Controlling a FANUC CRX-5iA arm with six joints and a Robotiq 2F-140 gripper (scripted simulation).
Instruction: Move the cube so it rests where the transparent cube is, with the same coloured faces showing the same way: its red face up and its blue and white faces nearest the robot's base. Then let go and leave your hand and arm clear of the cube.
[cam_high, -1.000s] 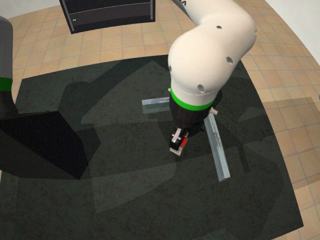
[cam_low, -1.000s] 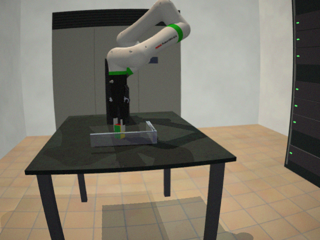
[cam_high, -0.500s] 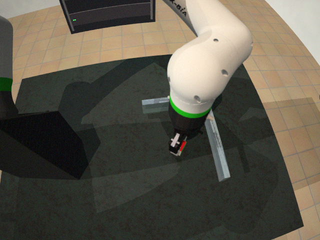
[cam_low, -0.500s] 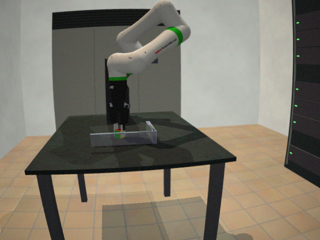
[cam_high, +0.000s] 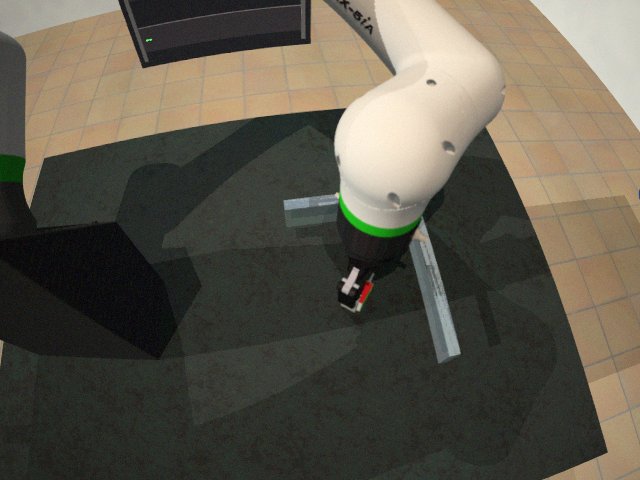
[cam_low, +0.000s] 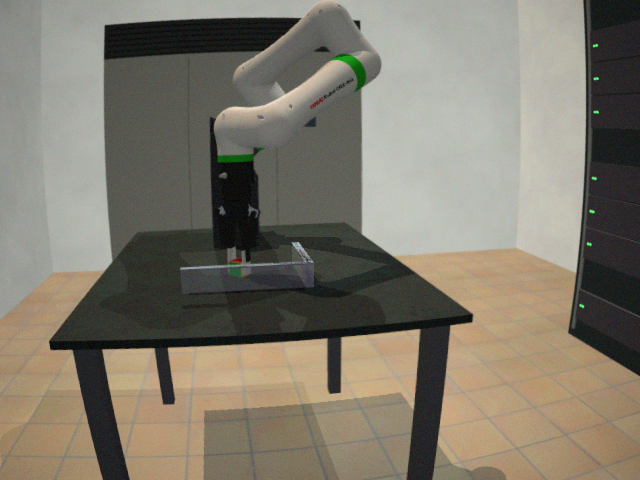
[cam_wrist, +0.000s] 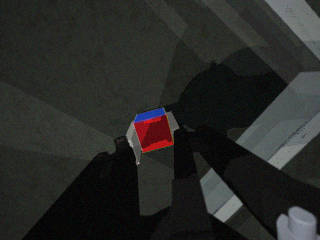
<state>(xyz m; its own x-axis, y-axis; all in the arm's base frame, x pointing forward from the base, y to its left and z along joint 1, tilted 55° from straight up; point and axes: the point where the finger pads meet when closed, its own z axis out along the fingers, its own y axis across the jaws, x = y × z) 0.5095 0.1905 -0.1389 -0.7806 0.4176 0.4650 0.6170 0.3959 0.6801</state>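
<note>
The transparent cube lies 2 cm below my hand. From my hand the other things lie so: long wall (13 cm ahead, 2 cm to the left).
</note>
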